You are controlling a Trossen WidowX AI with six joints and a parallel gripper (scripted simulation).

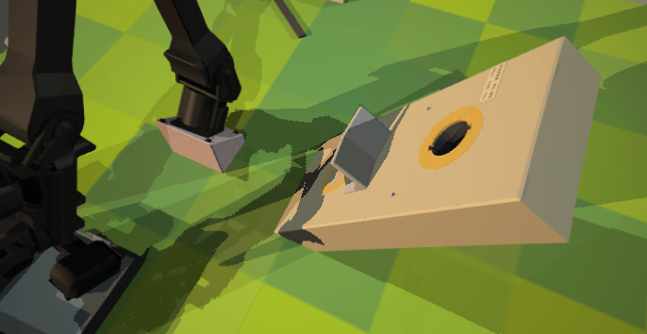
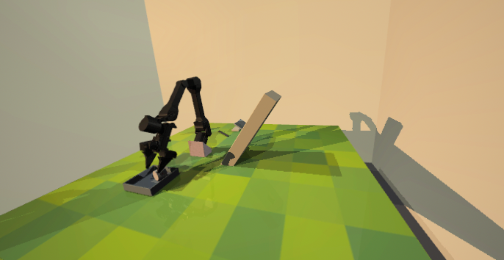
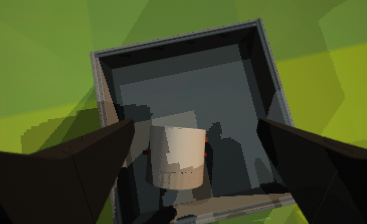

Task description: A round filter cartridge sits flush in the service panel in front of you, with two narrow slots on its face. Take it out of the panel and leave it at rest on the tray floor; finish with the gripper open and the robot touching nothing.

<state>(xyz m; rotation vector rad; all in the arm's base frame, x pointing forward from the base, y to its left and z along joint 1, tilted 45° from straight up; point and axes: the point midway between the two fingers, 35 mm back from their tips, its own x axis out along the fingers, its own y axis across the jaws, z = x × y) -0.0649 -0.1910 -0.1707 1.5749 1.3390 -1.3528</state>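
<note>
My gripper tip is 2 cm to the right of the round filter cartridge, 2 cm short of it and 2 cm above it. The rest, counted from my gripper tip: grey flap (34 cm ahead, 25 cm to the left, 12 cm above); then tan service panel (40 cm ahead, 25 cm to the left, 13 cm above); then dark grey tray (4 cm below).
</note>
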